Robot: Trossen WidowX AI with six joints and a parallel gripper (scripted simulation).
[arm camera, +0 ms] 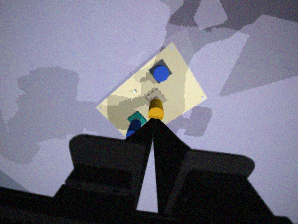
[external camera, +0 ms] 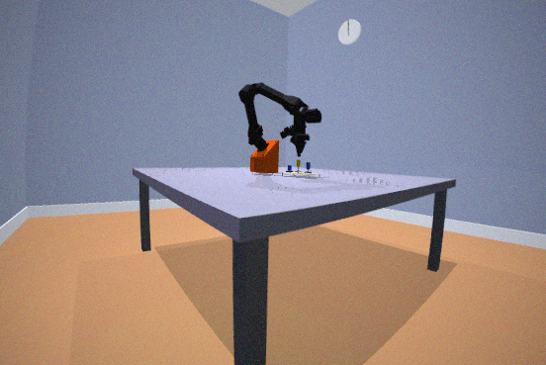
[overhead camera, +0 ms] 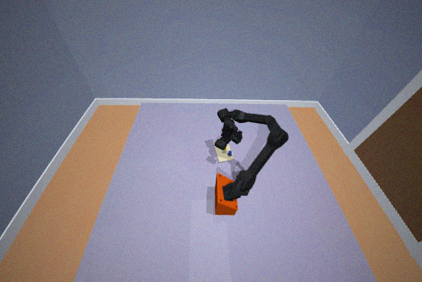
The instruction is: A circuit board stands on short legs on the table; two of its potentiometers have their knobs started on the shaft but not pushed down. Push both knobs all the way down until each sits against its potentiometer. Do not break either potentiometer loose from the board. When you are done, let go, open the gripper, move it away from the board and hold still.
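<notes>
Right now the yellow knob is 30 mm below my gripper tip. From my gripper tip the other things lie so: blue knob 50 mm ahead, 20 mm to the left, 40 mm below.
</notes>
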